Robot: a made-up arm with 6 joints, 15 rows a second.
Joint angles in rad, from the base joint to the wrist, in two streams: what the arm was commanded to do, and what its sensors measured. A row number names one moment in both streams.
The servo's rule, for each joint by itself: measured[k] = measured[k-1] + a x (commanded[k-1-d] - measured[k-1]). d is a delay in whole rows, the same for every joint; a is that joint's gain. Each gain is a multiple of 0.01, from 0.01 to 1. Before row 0 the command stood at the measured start. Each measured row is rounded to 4 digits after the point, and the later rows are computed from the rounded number. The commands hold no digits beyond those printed.
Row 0, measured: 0.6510, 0.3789, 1.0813, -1.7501, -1.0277, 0.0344
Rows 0 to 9, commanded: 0.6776, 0.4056, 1.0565, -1.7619, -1.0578, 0.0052; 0.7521, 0.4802, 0.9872, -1.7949, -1.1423, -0.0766; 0.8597, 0.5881, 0.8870, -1.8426, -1.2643, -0.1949; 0.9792, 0.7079, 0.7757, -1.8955, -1.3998, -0.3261; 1.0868, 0.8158, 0.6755, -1.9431, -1.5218, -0.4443; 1.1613, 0.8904, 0.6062, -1.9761, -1.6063, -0.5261; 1.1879, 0.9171, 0.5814, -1.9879, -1.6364, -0.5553; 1.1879, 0.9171, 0.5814, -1.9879, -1.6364, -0.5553; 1.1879, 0.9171, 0.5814, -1.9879, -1.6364, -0.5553; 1.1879, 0.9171, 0.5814, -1.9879, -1.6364, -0.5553
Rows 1 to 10, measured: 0.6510, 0.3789, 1.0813, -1.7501, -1.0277, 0.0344; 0.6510, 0.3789, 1.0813, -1.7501, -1.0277, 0.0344; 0.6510, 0.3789, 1.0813, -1.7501, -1.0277, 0.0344; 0.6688, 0.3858, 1.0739, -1.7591, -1.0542, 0.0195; 0.7246, 0.4103, 1.0479, -1.7863, -1.1317, -0.0295; 0.8151, 0.4565, 0.9996, -1.8291, -1.2484, -0.1139; 0.9250, 0.5219, 0.9324, -1.8796, -1.3816, -0.2221; 1.0334, 0.5983, 0.8553, -1.9279, -1.5050, -0.3354; 1.1191, 0.6742, 0.7806, -1.9645, -1.5941, -0.4327; 1.1652, 0.7374, 0.7208, -1.9823, -1.6313, -0.4952
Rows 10 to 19, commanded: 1.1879, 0.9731, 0.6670, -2.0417, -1.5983, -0.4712; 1.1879, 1.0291, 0.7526, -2.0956, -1.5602, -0.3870; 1.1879, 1.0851, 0.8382, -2.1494, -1.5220, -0.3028; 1.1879, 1.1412, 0.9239, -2.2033, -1.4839, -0.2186; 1.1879, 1.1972, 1.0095, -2.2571, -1.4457, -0.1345; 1.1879, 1.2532, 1.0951, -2.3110, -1.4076, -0.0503; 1.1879, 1.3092, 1.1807, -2.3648, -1.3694, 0.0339; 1.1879, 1.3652, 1.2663, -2.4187, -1.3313, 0.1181; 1.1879, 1.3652, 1.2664, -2.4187, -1.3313, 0.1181; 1.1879, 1.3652, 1.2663, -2.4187, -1.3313, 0.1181
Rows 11 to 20, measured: 1.1804, 0.7841, 0.6790, -1.9866, -1.6358, -0.5259; 1.1854, 0.8187, 0.6497, -1.9876, -1.6363, -0.5409; 1.1871, 0.8443, 0.6292, -1.9878, -1.6364, -0.5482; 1.1876, 0.8778, 0.6405, -2.0288, -1.6029, -0.5089; 1.1878, 0.9171, 0.6741, -2.0796, -1.5653, -0.4467; 1.1879, 0.9608, 0.7233, -2.1326, -1.5272, -0.3733; 1.1879, 1.0077, 0.7835, -2.1863, -1.4891, -0.2944; 1.1879, 1.0570, 0.8513, -2.2401, -1.4509, -0.2129; 1.1879, 1.1080, 0.9244, -2.2940, -1.4128, -0.1300; 1.1879, 1.1603, 1.0013, -2.3478, -1.3746, -0.0464
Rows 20 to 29, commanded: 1.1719, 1.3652, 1.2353, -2.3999, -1.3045, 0.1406; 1.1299, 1.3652, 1.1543, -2.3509, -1.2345, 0.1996; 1.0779, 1.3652, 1.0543, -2.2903, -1.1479, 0.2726; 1.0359, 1.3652, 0.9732, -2.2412, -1.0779, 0.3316; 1.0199, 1.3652, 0.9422, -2.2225, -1.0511, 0.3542; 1.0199, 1.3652, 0.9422, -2.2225, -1.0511, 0.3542; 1.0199, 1.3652, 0.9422, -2.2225, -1.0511, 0.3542; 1.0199, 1.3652, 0.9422, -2.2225, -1.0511, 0.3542; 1.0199, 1.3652, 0.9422, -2.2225, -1.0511, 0.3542; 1.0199, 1.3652, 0.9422, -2.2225, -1.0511, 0.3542
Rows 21 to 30, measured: 1.1879, 1.2136, 1.0808, -2.4017, -1.3365, 0.0375; 1.1879, 1.2530, 1.1365, -2.4146, -1.3319, 0.0786; 1.1879, 1.2822, 1.1754, -2.4177, -1.3314, 0.0987; 1.1772, 1.3038, 1.1934, -2.4042, -1.3077, 0.1201; 1.1455, 1.3198, 1.1817, -2.3637, -1.2433, 0.1606; 1.1002, 1.3316, 1.1435, -2.3079, -1.1593, 0.2177; 1.0571, 1.3403, 1.0924, -2.2572, -1.0877, 0.2758; 1.0322, 1.3468, 1.0473, -2.2308, -1.0555, 0.3158; 1.0240, 1.3516, 1.0158, -2.2245, -1.0516, 0.3354; 1.0213, 1.3551, 0.9937, -2.2230, -1.0512, 0.3450
